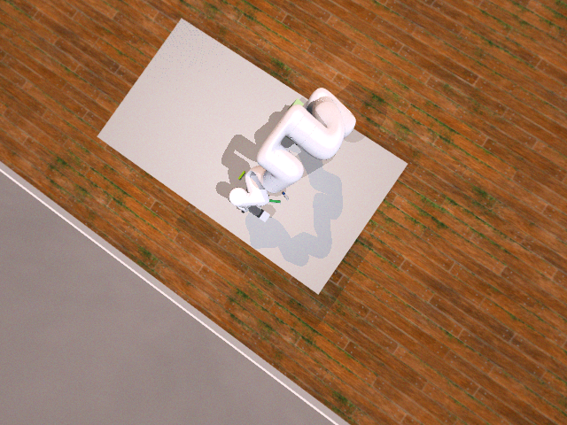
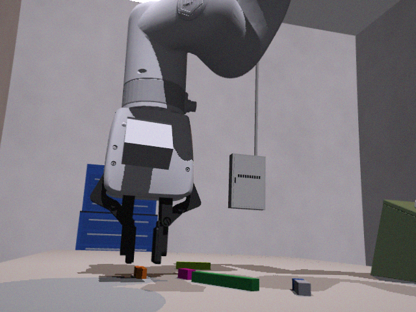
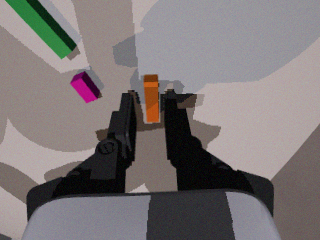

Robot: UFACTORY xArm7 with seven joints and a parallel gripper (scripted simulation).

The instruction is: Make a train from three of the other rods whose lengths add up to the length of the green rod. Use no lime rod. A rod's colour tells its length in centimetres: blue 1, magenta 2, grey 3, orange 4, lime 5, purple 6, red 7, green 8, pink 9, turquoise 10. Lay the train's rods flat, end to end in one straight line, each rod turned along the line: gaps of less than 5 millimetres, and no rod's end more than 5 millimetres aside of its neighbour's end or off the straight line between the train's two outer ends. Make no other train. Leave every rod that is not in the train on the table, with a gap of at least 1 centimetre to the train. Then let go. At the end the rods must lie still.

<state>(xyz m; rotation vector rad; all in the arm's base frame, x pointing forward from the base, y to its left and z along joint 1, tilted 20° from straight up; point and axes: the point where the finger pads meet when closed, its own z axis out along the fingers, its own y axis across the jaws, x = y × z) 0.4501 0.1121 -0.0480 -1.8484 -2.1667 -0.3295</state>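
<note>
The orange rod is 30 mm below my hand. Round my hand: lime rod (140 mm to the right, 70 mm behind, 30 mm below); then magenta rod (50 mm behind, 30 mm below, 10 mm to the left); then green rod (80 mm behind, 70 mm to the left, 30 mm below).
</note>
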